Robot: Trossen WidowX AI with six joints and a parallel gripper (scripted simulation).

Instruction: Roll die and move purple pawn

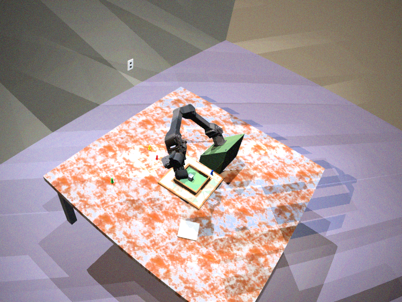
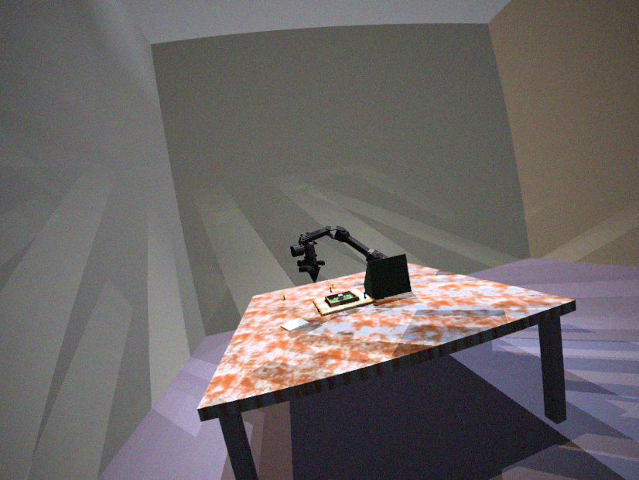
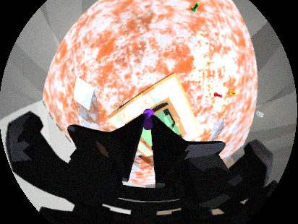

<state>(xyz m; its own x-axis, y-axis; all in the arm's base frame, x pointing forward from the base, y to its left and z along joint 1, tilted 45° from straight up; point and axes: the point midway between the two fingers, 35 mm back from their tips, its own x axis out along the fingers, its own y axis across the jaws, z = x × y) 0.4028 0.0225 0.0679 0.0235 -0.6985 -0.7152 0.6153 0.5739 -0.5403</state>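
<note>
My gripper tip is now 120 mm past the white die, 110 mm above it and 20 mm to the right of it. The rest, counted from my gripper tip: red pawn: 230 mm to the right, 120 mm below, 110 mm behind; green-floored tray: 130 mm below, 120 mm behind, 40 mm to the left; purple pawn: 10 mm above.
</note>
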